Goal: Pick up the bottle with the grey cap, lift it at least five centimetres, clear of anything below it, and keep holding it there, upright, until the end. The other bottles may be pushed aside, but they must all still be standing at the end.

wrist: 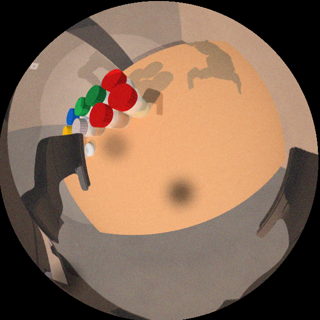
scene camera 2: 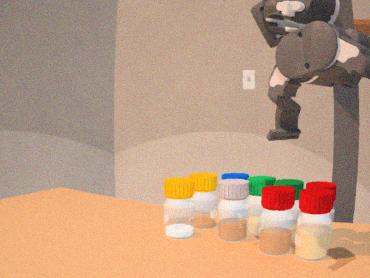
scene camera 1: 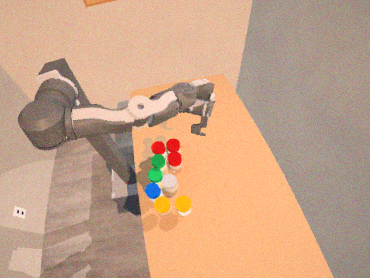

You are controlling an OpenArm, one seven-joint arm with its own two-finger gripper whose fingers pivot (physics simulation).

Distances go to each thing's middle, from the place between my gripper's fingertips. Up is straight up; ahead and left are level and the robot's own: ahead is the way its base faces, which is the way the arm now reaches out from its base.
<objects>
Right now my hand is 180 mm to the left of the grey-capped bottle [scene camera 2: 233,210], 170 mm past it and 150 mm above it.
</objects>
